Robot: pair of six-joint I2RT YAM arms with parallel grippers.
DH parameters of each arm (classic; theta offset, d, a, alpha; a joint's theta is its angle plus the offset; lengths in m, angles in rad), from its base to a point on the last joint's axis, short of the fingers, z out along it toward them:
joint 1: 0 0.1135 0.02 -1.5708
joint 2: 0 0 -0.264 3.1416
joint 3: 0.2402 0 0.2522 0
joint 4: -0.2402 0 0.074 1.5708
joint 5: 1.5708 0 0 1.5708
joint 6: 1.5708 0.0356 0 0
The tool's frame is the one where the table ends.
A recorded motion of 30 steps. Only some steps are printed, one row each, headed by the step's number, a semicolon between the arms.
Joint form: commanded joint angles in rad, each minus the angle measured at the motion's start. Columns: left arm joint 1, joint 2, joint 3, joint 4, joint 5, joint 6; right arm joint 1, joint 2, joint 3, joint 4, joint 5, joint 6.
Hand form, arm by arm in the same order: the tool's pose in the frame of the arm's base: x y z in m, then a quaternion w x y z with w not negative. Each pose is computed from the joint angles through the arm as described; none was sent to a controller.
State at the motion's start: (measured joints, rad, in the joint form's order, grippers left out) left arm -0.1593 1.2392 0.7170 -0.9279 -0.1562 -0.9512; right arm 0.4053 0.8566 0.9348 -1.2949 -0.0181 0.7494
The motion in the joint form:
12: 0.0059 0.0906 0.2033 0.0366 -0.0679 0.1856; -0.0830 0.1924 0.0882 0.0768 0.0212 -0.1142
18: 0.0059 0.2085 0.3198 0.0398 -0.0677 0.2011; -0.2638 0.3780 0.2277 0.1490 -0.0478 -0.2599
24: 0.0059 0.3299 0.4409 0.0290 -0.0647 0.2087; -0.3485 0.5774 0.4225 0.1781 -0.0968 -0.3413
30: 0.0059 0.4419 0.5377 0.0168 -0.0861 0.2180; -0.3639 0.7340 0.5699 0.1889 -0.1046 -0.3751
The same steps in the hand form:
12: 0.2330 -0.0280 0.2226 0.16901 -0.31107 0.93438 0.03999; 0.1613 0.0537 0.2922 0.14505 0.15399 0.97460 0.07356
18: 0.2634 -0.0327 0.2279 0.16945 -0.30387 0.93664 0.04081; 0.2169 0.0333 0.3021 0.15667 0.16466 0.97009 0.08525
24: 0.2938 -0.0375 0.2295 0.16378 -0.29980 0.93888 0.04255; 0.2725 0.0196 0.3144 0.16920 0.16077 0.96743 0.09801
30: 0.3195 -0.0408 0.2236 0.15585 -0.29530 0.94077 0.05887; 0.3144 0.0174 0.3146 0.17149 0.15103 0.96862 0.09770

